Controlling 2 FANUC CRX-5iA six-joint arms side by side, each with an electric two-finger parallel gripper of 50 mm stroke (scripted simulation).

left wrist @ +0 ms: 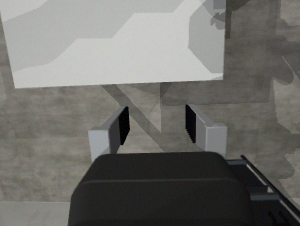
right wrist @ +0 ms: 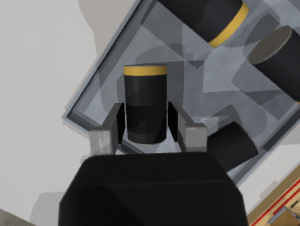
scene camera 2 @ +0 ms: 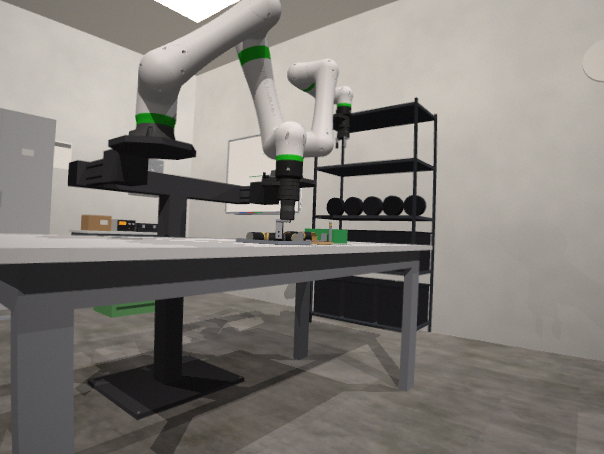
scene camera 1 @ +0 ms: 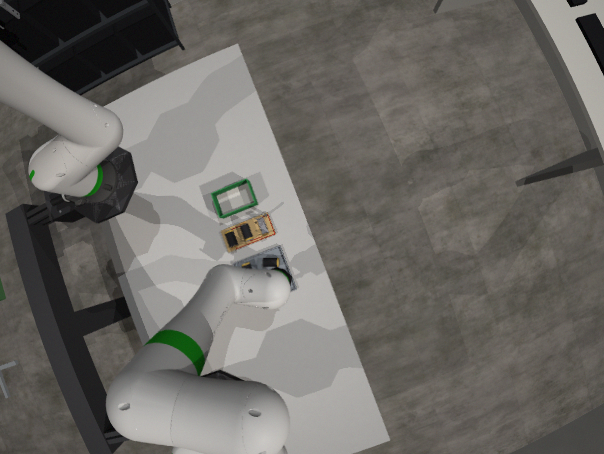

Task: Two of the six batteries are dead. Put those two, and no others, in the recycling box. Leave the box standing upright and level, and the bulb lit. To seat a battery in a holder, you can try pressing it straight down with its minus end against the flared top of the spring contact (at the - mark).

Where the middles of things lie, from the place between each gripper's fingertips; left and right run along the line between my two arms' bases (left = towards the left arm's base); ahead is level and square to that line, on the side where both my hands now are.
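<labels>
My right hand (scene camera 2: 279, 238) is 3 cm above the grey tray (right wrist: 216, 86), 5 cm past it and 4 cm to the right of it.
The grey tray is 590 mm below my left hand, 220 mm ahead of it and 1020 mm to the right of it. Going by its middle, the grey tray is nearer to my right hand than to my left hand.
</labels>
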